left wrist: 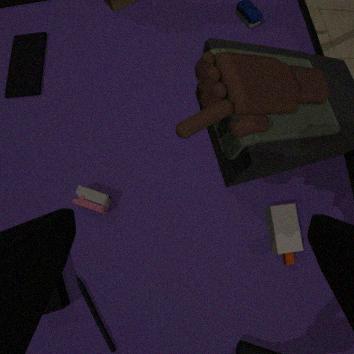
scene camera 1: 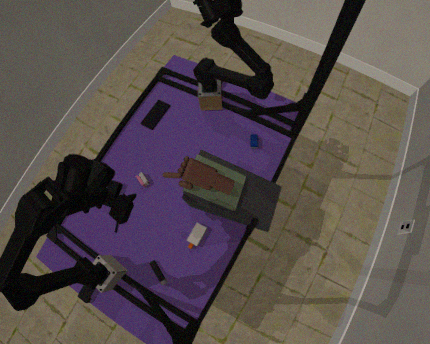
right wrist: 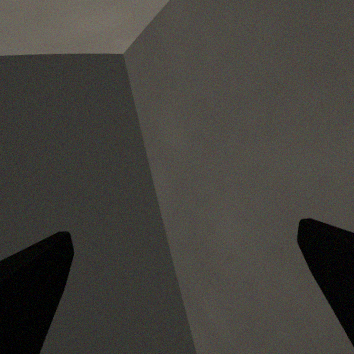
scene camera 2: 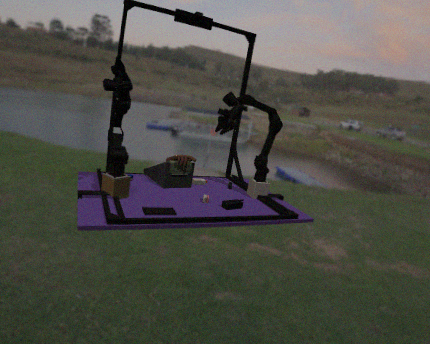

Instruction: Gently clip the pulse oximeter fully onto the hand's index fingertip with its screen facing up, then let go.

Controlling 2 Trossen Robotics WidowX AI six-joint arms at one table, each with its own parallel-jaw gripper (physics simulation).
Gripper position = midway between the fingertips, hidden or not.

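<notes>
My left gripper (scene camera 1: 124,185) is open and holds nothing, and the left wrist view shows my left gripper (left wrist: 194,223) too. My right gripper (right wrist: 186,236) is open and holds nothing. There's a white box with orange tip (left wrist: 283,229) resting on the table; in the right wrist view the white box with orange tip is out of frame. You'd also see an index finger (left wrist: 209,115), plus a dark grey block (scene camera 1: 259,197), and the left wrist view shows the dark grey block (left wrist: 257,160) as well, as does scene camera 2, the dark grey block (scene camera 2: 160,173).
</notes>
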